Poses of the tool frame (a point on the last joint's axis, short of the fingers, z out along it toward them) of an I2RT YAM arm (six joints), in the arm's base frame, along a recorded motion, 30 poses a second.
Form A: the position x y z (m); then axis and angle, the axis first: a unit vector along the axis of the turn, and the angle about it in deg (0 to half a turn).
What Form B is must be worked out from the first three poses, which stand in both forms.
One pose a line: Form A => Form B
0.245 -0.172 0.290 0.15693 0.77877 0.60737 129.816 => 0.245 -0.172 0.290 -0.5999 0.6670 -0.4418 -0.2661 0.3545 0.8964
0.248 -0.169 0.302 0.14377 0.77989 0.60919 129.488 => 0.248 -0.169 0.302 -0.6021 0.6536 -0.4586 -0.2867 0.3591 0.8882
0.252 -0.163 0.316 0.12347 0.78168 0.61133 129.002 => 0.252 -0.163 0.316 -0.6045 0.6323 -0.4845 -0.3178 0.3662 0.8746
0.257 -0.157 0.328 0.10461 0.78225 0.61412 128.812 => 0.257 -0.157 0.328 -0.6090 0.6116 -0.5050 -0.3454 0.3687 0.8630
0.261 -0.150 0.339 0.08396 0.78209 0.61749 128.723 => 0.261 -0.150 0.339 -0.6141 0.5885 -0.5259 -0.3750 0.3687 0.8505
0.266 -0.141 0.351 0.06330 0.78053 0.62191 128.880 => 0.266 -0.141 0.351 -0.6212 0.5646 -0.5435 -0.4037 0.3639 0.8394
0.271 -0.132 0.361 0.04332 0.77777 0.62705 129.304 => 0.271 -0.132 0.361 -0.6304 0.5402 -0.5575 -0.4302 0.3547 0.8302
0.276 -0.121 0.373 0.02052 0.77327 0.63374 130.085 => 0.276 -0.121 0.373 -0.6432 0.5110 -0.5702 -0.4588 0.3391 0.8213
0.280 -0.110 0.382 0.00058 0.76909 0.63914 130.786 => 0.280 -0.110 0.382 -0.6532 0.4847 -0.5817 -0.4832 0.3247 0.8131
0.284 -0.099 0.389 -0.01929 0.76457 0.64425 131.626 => 0.284 -0.099 0.389 -0.6636 0.4570 -0.5922 -0.5061 0.3086 0.8054
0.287 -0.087 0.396 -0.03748 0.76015 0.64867 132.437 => 0.287 -0.087 0.396 -0.6724 0.4310 -0.6017 -0.5264 0.2929 0.7981
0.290 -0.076 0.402 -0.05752 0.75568 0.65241 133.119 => 0.290 -0.076 0.402 -0.6779 0.4030 -0.6148 -0.5494 0.2779 0.7880
